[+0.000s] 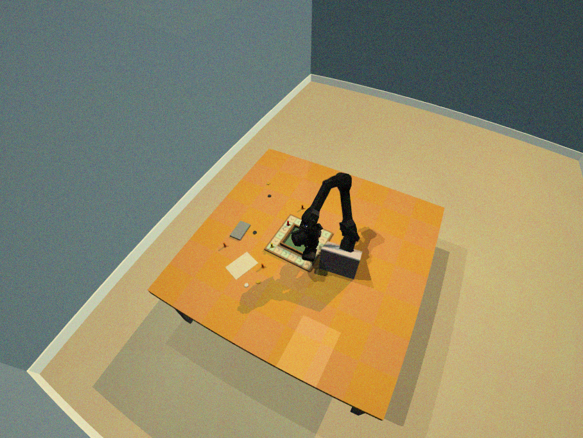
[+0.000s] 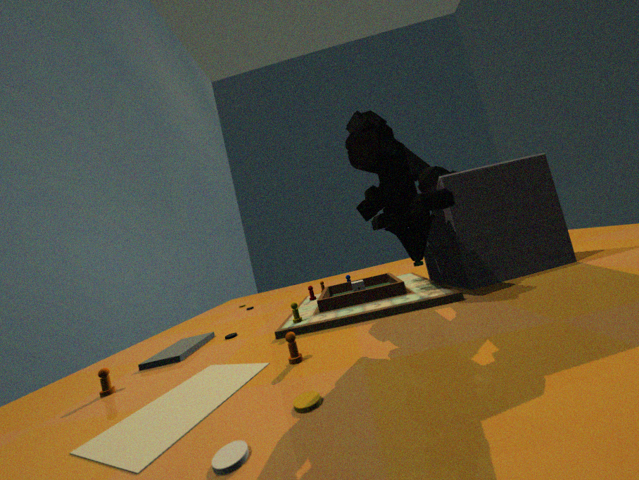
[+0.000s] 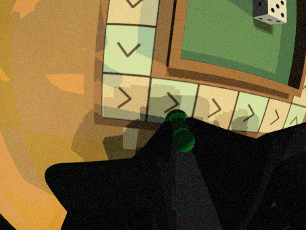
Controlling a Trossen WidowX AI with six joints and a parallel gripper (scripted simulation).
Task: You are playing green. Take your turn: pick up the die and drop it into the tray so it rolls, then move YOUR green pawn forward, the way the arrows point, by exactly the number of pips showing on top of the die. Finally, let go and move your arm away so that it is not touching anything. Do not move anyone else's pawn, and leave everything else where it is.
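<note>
Right now the green pawn is 10 mm above my gripper tip. Also, from my gripper tip: white die: 110 mm ahead, 80 mm to the right, 40 mm below; green-floored tray: 110 mm ahead, 70 mm to the right, 60 mm below; blue pawn: 130 mm ahead, 180 mm to the right, 30 mm below.
</note>
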